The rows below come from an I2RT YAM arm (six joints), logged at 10 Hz.
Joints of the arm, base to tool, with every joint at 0 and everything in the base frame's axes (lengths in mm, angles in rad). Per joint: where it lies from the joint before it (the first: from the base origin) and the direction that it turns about. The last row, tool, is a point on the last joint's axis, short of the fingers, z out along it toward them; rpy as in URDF.
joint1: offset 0 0 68 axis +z
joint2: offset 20 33.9 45.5 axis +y
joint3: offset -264 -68.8 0 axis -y
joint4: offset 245 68.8 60 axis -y
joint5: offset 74 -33.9 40.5 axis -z
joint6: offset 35.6 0 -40.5 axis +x
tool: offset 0 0 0 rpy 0 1.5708 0
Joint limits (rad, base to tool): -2.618..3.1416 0..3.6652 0..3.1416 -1.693..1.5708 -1.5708..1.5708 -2.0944..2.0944
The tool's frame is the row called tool.
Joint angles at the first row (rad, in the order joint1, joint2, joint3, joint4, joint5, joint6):
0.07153 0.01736 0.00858 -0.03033 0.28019 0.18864
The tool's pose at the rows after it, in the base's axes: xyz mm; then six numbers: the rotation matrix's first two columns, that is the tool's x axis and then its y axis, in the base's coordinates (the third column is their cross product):
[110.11 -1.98 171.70 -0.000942 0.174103 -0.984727 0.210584 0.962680 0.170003]
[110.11 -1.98 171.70 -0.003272 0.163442 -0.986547 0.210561 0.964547 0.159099]
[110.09 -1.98 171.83 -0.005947 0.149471 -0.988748 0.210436 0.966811 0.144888]
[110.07 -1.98 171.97 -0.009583 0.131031 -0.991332 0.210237 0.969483 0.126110]
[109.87 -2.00 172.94 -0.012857 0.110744 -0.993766 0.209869 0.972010 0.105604]
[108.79 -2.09 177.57 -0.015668 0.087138 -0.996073 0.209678 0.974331 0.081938]
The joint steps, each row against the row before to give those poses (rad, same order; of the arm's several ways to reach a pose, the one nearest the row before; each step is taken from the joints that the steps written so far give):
0.00001 0.00002 0.00000 0.00002 0.00001 -0.00687
0.00000 0.00000 0.00000 0.00000 0.00001 -0.01106
0.00002 -0.00001 0.00036 0.00001 0.00001 -0.01449
0.00002 0.00002 0.00040 0.00001 0.00002 -0.01908
-0.00008 -0.00006 0.00346 -0.00237 -0.00007 -0.02098
0.00001 0.00007 0.01790 -0.01554 0.00039 -0.02442

